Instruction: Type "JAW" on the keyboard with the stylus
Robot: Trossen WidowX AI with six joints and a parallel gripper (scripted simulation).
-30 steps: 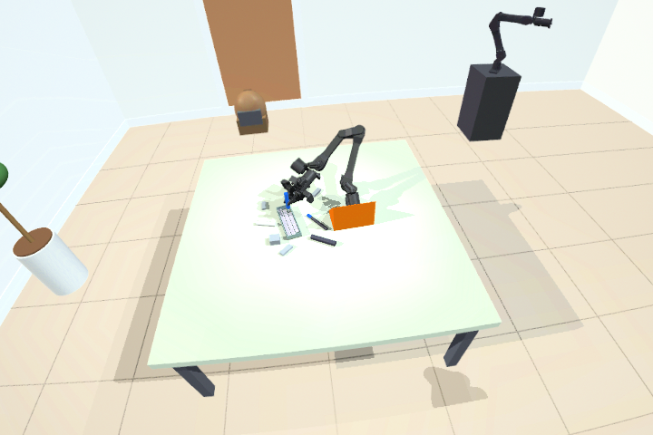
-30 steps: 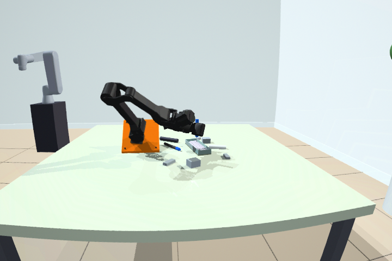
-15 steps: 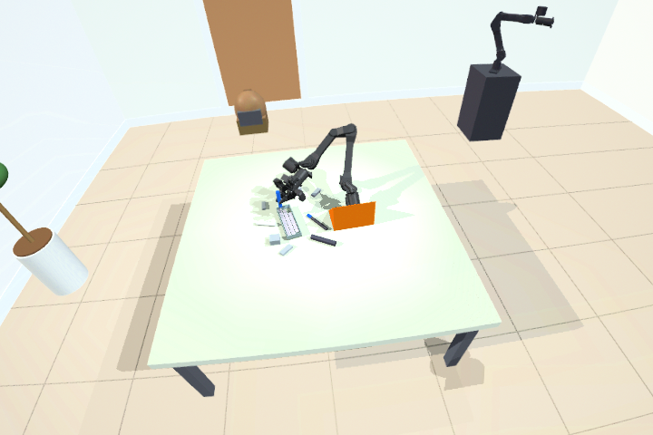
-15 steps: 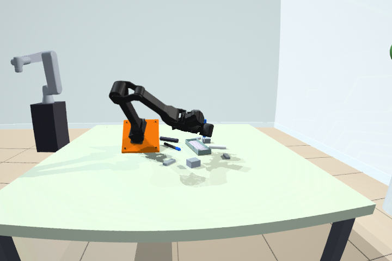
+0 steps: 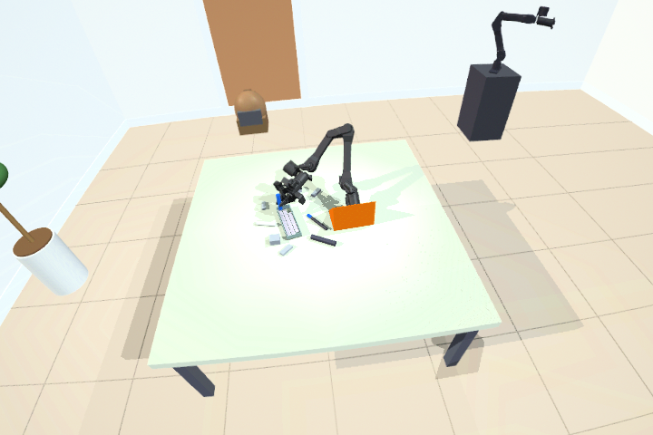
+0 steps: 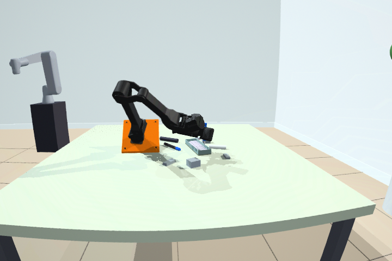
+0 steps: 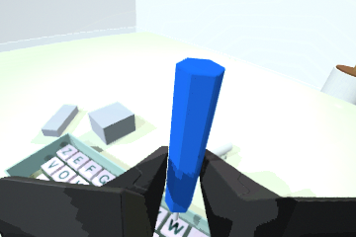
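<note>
My gripper tip is now 30 mm to the left of the j key and 80 mm above it. From my gripper tip the other things lie so: white stick: 70 mm ahead, 30 mm to the left, 80 mm below; then black-and-blue pen: 160 mm behind, 30 mm to the left, 80 mm below; then blue stylus: 10 mm behind, 10 mm to the right, 20 mm below.
</note>
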